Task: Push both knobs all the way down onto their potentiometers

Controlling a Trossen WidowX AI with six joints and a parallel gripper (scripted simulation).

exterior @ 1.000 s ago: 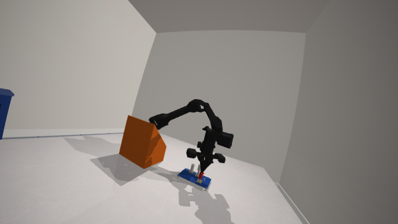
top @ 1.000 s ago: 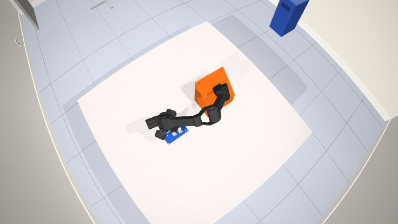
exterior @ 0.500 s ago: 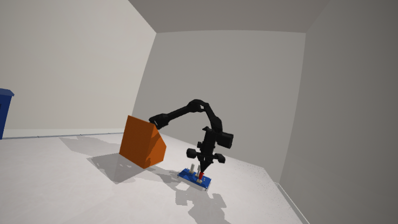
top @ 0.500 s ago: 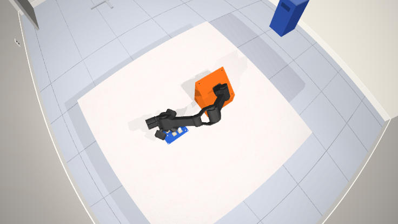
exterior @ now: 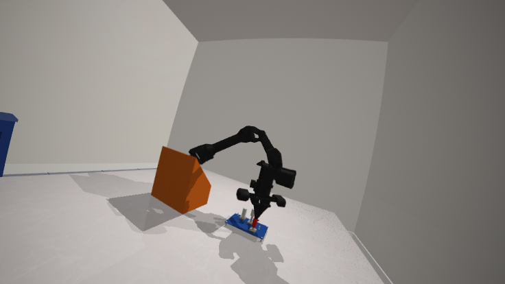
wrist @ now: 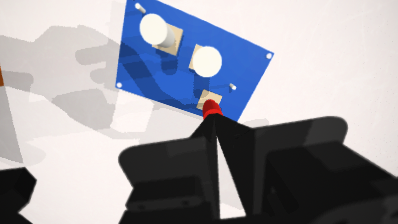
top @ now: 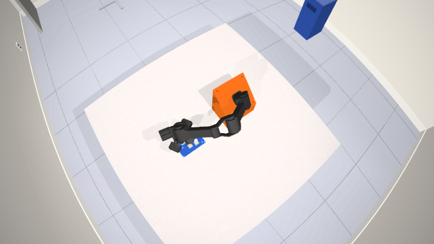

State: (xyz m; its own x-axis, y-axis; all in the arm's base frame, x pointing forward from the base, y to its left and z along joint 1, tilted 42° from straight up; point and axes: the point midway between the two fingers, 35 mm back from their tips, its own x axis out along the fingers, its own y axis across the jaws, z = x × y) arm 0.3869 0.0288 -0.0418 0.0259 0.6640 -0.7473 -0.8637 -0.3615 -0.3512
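Now: gripper tip 1 cm above the red knob. Round my gripper tip: white knob 6 cm behind, 5 cm to the left, 2 cm below.
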